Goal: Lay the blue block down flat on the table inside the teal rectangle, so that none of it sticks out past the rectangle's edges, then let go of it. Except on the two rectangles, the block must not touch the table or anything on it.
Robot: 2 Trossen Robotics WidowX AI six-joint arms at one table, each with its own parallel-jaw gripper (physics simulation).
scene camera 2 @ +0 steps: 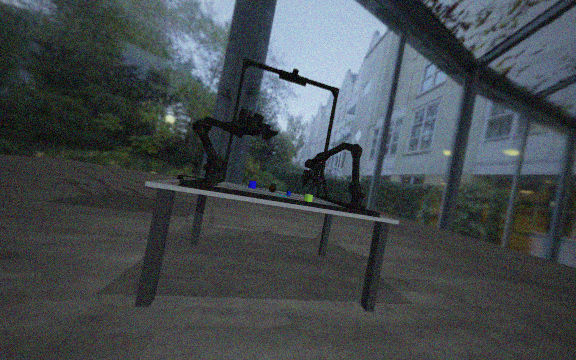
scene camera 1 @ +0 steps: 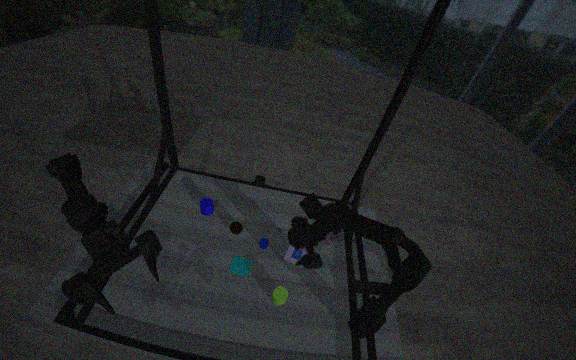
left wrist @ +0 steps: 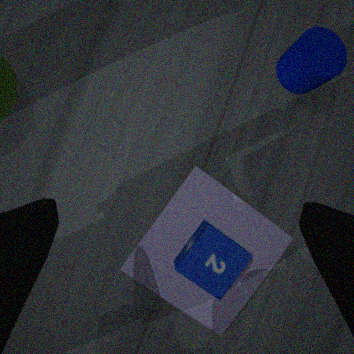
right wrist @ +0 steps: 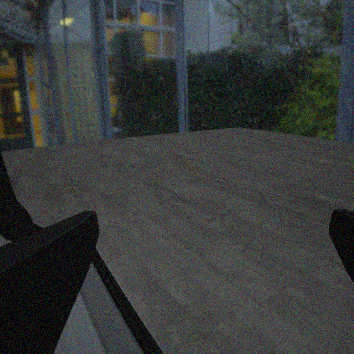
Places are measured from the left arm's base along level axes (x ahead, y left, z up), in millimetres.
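Pixels of known places: left gripper, fingertip midpoint: (scene camera 2: 306,188) (scene camera 1: 292,253) (left wrist: 181,212); right gripper, fingertip midpoint: (scene camera 2: 274,129) (scene camera 1: 136,296) (right wrist: 214,222); left arm's base, link origin: (scene camera 2: 355,207) (scene camera 1: 361,327); right arm's base, link origin: (scene camera 2: 210,181).
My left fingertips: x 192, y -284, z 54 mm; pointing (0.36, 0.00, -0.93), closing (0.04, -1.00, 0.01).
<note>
Ahead of a thing's pixels: the offset from my left fingertips to its middle. "*": to the spot under its first point.
The blue block {dx -34, dy -24, dz -63 mm} (scene camera 1: 297,254) (left wrist: 214,260), marked with a white 2, lies on the lilac rectangle {* dx +4, dy -15, dz -72 mm} (left wrist: 197,192), inside its edges. The teal rectangle {* dx +184, dy +2, dz -72 mm} (scene camera 1: 240,266) lies to the left of it in scene camera 1; it does not show in the left wrist view. My left gripper (scene camera 1: 303,253) (scene camera 2: 314,184) (left wrist: 181,212) is open above the lilac rectangle, its fingers wide apart to either side of the block in the left wrist view, with nothing between them. My right gripper (scene camera 1: 136,296) (scene camera 2: 274,134) (right wrist: 214,222) is open and empty, high up at the left of scene camera 1, away from the block.
A small blue cylinder {dx +89, dy -79, dz -57 mm} (scene camera 1: 264,243) (scene camera 2: 288,193) (left wrist: 312,60) stands between the two rectangles, towards the back. A green cylinder {dx +64, dy +131, dz -51 mm} (scene camera 1: 280,295) (scene camera 2: 308,198) (left wrist: 6,89) stands nearer the front. A dark round object {dx +192, dy -152, dz -48 mm} (scene camera 1: 236,228) (scene camera 2: 272,188) and a larger blue cylinder {dx +310, dy -261, dz -46 mm} (scene camera 1: 206,206) (scene camera 2: 252,185) stand farther back left.
</note>
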